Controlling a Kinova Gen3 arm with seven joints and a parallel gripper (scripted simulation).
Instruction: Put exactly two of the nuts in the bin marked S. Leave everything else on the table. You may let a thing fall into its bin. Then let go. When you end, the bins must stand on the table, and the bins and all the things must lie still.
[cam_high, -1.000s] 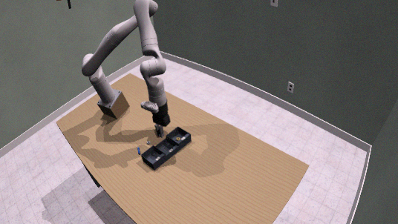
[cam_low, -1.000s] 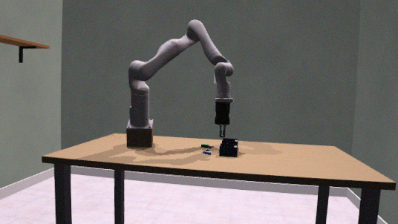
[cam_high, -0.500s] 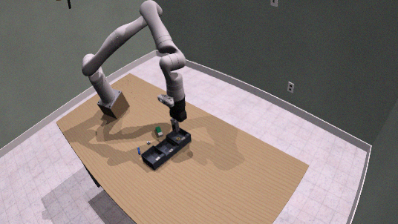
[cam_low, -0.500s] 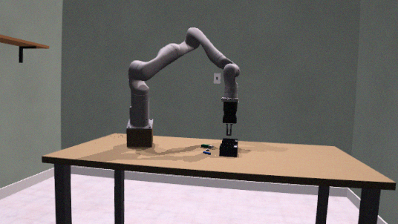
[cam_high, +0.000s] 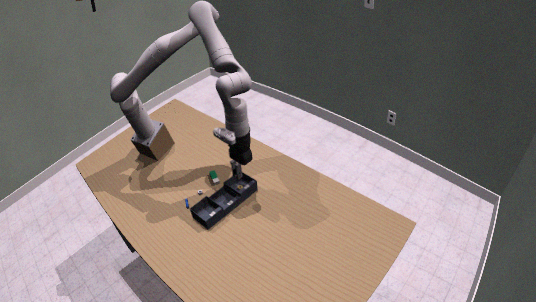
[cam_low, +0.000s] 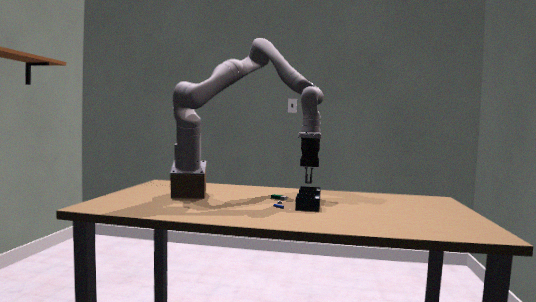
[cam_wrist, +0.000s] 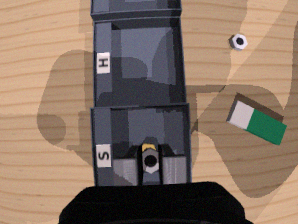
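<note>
Now: the brass-coloured nut 7 cm below my hand. From my hand the other things lie so: blue rod (7 cm behind, 19 cm to the right, 8 cm below); bin (2 cm ahead, 8 cm to the right, 6 cm below).
</note>
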